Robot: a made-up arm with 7 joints. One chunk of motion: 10 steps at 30 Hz.
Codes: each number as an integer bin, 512 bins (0 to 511) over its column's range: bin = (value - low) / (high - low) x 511, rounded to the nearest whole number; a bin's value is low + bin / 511 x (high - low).
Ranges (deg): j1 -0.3..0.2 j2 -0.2..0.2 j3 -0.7..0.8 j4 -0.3..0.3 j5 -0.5..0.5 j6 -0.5..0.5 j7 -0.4..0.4
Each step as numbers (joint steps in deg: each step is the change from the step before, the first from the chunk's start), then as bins.
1 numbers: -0.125 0.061 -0.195 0.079 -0.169 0.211 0.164
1 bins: 179 333 172 323 169 363 360
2 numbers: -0.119 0.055 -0.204 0.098 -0.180 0.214 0.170
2 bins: 185 326 169 339 164 365 364
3 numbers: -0.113 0.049 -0.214 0.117 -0.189 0.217 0.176
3 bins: 191 318 166 355 159 366 368
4 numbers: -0.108 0.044 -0.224 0.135 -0.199 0.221 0.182
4 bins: 196 312 162 370 154 368 372
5 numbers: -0.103 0.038 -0.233 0.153 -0.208 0.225 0.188
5 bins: 201 304 159 386 149 370 376
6 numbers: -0.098 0.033 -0.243 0.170 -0.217 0.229 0.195
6 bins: 206 298 156 400 145 373 380
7 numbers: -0.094 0.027 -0.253 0.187 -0.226 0.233 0.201
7 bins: 211 290 152 415 140 375 384
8 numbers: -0.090 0.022 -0.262 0.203 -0.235 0.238 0.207
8 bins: 215 284 149 428 135 377 388
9 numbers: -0.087 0.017 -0.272 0.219 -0.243 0.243 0.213
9 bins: 218 277 146 442 131 380 392
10 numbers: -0.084 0.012 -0.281 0.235 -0.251 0.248 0.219
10 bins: 221 271 143 456 127 382 395
